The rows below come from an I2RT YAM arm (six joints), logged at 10 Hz.
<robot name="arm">
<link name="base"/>
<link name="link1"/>
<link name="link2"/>
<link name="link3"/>
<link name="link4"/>
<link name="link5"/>
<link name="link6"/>
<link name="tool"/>
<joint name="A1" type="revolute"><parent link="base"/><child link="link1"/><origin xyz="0 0 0.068" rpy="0 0 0"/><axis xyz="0 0 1"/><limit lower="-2.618" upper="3.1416"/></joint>
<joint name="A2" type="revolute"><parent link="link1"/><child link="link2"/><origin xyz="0.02 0.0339 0.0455" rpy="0 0 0"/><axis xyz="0 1 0"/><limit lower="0" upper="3.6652"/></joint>
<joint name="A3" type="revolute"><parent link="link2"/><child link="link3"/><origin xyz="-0.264 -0.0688 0" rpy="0 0 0"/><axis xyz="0 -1 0"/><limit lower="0" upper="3.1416"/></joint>
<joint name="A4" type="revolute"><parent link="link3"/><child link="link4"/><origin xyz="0.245 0.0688 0.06" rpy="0 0 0"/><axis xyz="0 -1 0"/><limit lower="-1.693" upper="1.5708"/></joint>
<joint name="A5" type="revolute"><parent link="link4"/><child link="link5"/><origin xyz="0.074 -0.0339 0.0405" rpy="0 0 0"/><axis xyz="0 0 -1"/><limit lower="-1.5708" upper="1.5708"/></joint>
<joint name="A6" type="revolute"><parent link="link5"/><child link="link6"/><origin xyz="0.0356 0 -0.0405" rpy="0 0 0"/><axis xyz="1 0 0"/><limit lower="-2.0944" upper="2.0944"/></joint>
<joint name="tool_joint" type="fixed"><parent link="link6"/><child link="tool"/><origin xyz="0 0 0" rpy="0 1.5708 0"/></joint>
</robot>
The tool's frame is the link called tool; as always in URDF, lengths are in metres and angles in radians.
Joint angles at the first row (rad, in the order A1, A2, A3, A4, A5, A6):
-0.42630, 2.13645, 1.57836, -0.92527, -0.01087, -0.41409
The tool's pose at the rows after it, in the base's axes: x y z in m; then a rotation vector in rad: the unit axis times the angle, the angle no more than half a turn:
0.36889 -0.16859 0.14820 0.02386 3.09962 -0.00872
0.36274 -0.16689 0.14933 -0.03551 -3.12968 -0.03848
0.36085 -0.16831 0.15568 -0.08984 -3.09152 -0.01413
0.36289 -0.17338 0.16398 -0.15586 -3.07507 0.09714
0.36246 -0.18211 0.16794 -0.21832 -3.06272 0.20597
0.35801 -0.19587 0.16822 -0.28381 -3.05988 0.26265
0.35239 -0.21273 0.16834 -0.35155 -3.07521 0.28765
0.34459 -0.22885 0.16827 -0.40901 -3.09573 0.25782
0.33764 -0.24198 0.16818 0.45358 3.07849 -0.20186
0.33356 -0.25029 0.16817 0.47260 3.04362 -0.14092
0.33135 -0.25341 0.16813 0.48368 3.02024 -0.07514
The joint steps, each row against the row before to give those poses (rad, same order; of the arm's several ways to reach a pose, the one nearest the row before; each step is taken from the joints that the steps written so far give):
-0.00343, -0.00001, 0.00072, -0.04766, -0.00115, 0.00000
-0.00306, 0.00000, 0.00498, -0.06601, -0.00572, 0.00381
-0.00267, 0.00002, 0.02595, -0.05378, 0.02861, 0.03319
-0.00305, 0.00002, 0.03398, -0.01832, 0.07058, 0.04120
-0.01412, -0.00004, 0.01522, 0.00763, 0.06675, 0.02632
-0.03242, -0.00001, 0.00038, 0.02173, 0.03128, 0.00839
-0.04234, 0.00000, -0.00001, 0.03243, 0.00344, -0.00266
-0.04578, 0.00003, 0.00005, 0.01868, -0.03052, -0.01146
-0.03967, -0.00002, -0.00004, 0.01604, -0.04730, -0.00915
-0.02632, 0.00001, 0.00000, 0.01489, -0.05150, -0.00915
-0.01336, -0.00001, -0.00002, 0.00115, -0.04922, -0.00153

